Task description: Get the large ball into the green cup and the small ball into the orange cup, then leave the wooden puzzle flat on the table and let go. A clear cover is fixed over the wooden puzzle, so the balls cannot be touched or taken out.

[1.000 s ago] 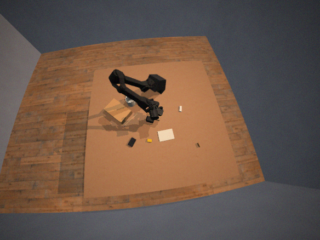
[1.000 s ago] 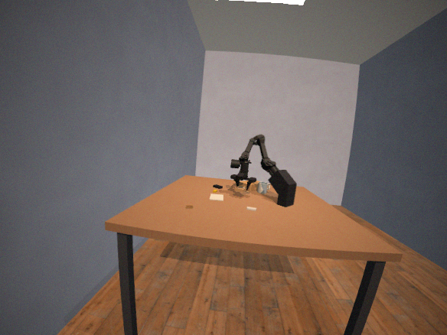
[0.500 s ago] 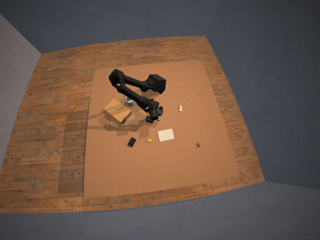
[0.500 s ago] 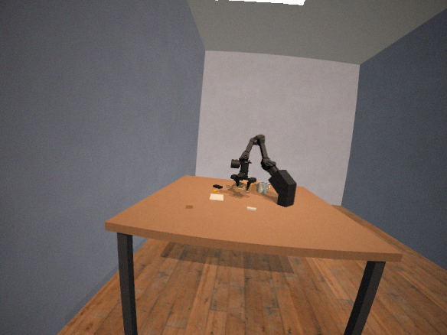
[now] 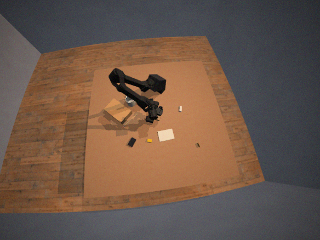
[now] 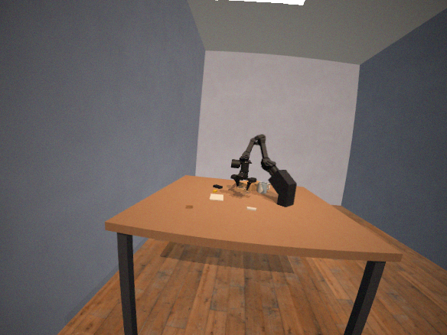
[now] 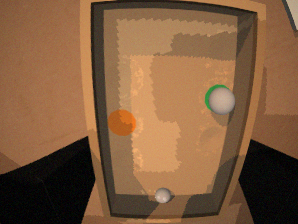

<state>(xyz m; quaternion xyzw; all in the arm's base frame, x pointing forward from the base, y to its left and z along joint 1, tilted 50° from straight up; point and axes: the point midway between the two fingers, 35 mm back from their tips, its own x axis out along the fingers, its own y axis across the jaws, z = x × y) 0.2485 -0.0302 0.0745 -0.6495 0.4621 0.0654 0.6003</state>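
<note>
Right now the wooden puzzle is 3 cm below my hand, 1 cm to the left of it and 1 cm ahead of it. From my hand the other things lie so: white pad: 19 cm ahead, 9 cm below, 5 cm to the left; yellow block: 19 cm ahead, 10 cm to the right, 8 cm below; mug: 22 cm behind, 15 cm to the right, 5 cm below.
</note>
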